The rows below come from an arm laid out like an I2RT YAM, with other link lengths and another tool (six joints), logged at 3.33 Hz.
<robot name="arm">
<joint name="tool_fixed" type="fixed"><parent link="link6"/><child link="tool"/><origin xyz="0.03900 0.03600 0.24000" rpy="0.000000 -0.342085 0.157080"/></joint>
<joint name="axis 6" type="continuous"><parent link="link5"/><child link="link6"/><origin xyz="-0.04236 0.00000 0.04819" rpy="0.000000 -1.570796 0.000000"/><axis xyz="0 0 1"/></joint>
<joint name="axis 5" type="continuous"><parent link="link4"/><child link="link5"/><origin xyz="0.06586 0.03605 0.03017" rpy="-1.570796 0.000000 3.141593"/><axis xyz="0 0 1"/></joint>
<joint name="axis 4" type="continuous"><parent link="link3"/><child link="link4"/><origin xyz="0.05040 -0.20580 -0.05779" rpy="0.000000 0.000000 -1.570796"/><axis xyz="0 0 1"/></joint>
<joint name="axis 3" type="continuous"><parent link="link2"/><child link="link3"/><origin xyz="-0.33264 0.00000 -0.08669" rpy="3.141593 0.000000 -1.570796"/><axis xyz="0 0 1"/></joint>
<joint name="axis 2" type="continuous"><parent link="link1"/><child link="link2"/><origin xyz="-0.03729 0.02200 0.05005" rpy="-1.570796 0.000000 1.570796"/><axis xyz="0 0 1"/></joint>
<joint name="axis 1" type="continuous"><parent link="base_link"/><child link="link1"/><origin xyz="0.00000 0.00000 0.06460" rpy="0.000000 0.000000 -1.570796"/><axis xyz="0 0 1"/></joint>
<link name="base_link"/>
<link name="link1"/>
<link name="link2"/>
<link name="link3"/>
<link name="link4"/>
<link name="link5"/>
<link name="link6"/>
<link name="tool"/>
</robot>
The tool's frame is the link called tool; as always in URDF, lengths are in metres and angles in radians. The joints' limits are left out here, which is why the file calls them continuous.
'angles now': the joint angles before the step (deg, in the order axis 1, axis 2, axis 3, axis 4, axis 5, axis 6). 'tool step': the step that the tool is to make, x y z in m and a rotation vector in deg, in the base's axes. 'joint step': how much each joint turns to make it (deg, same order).
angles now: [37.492, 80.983, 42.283, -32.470, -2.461, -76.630]
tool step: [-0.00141, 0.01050, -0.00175, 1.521, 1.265, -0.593]
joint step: [-0.017, 1.197, 0.522, 0.664, -1.685, 1.185]
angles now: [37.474, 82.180, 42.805, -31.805, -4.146, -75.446]
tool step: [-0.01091, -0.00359, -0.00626, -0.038, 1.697, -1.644]
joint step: [0.047, -0.014, -1.477, 0.240, -0.424, 1.925]
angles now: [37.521, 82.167, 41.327, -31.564, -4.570, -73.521]
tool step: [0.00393, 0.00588, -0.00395, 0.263, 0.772, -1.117]
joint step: [-0.093, 2.096, 0.575, 1.166, -0.341, 1.184]
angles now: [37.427, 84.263, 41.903, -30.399, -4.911, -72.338]
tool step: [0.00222, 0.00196, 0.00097, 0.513, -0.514, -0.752]
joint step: [0.089, -0.316, -0.156, 0.630, 0.165, 0.833]
